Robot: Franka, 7 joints.
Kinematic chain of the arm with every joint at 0, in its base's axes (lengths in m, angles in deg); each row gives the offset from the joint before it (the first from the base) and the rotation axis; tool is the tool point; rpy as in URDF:
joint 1: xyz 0 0 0.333 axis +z
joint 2: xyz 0 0 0 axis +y
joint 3: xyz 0 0 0.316 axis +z
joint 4: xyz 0.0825 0 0 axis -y
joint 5: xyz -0.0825 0 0.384 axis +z
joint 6: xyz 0 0 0 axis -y
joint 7: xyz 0.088 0 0 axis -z
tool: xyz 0 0 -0.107 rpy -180 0 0
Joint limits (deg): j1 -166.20..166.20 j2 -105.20..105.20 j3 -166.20..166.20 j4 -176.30..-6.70 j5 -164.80..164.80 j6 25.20..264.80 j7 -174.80..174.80
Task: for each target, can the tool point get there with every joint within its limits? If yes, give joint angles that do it. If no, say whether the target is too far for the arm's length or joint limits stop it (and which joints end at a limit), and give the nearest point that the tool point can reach.
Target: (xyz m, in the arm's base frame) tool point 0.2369 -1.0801 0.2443
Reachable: no: too far | nearest point 0.1832 -0.8353 0.2644 | short by 0.251 m
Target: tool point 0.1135 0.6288 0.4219
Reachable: yes | joints 9.79 79.77 92.93 -107.43 -113.91 148.67 -61.04
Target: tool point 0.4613 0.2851 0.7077
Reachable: yes | joints -45.00 -18.51 57.36 -108.74 -48.72 195.33 75.98
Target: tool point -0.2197 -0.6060 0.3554
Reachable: yes | joints -47.80 62.35 -70.06 -112.39 -130.64 89.75 -97.19
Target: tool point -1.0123 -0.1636 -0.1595
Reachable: no: too far | nearest point -0.7634 -0.1234 -0.0384 | short by 0.280 m
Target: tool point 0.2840 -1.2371 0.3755
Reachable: no: too far | nearest point 0.1918 -0.8357 0.3617 | short by 0.412 m
